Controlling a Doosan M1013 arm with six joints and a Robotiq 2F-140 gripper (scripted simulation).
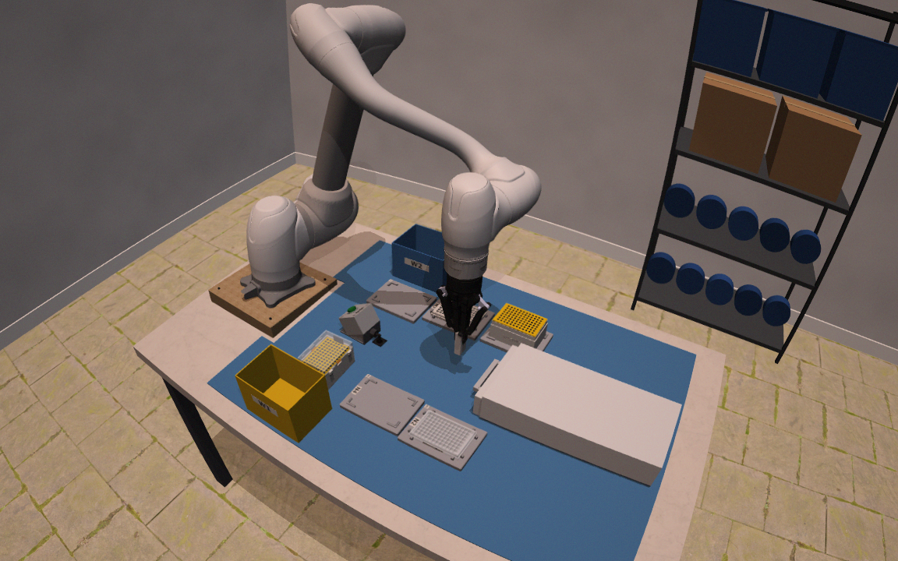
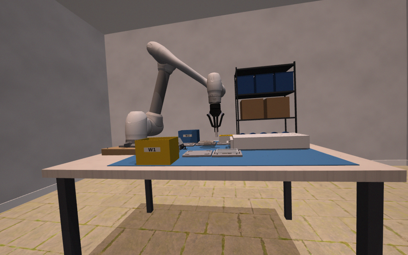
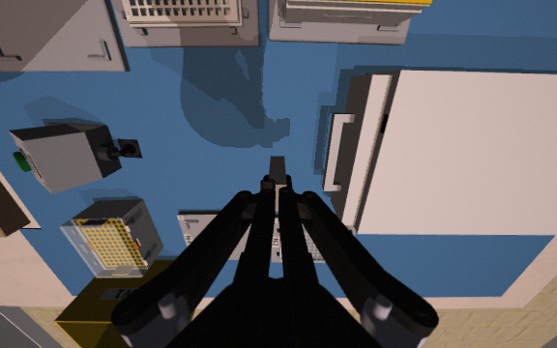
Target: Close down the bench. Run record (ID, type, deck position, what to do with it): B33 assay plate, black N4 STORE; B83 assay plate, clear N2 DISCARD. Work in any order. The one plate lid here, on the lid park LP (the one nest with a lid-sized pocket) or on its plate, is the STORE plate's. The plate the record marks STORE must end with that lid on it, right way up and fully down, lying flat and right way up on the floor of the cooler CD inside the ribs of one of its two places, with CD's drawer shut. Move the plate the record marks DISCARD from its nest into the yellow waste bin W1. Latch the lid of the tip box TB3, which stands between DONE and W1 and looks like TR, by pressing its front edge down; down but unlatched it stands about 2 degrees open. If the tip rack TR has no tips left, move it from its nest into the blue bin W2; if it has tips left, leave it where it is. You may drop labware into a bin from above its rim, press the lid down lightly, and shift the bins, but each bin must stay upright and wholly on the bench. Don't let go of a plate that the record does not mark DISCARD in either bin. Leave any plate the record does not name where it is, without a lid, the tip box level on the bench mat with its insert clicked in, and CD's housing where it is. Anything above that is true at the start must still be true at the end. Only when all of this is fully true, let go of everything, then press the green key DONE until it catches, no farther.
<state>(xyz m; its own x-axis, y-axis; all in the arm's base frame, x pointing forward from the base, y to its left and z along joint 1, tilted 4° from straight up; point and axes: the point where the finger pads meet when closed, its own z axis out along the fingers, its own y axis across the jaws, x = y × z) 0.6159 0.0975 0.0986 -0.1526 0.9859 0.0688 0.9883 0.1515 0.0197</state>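
Now: hand 18 cm to the left of the nest N2, 11 cm above it and 10 cm short of it. Round my hand: yellow tip rack TR: 20 cm to the left, 6 cm below, 3 cm ahead; clear plate lid: 18 cm ahead, 9 cm below, 3 cm to the left; black plate: 18 cm ahead, 9 cm below, 3 cm to the left.
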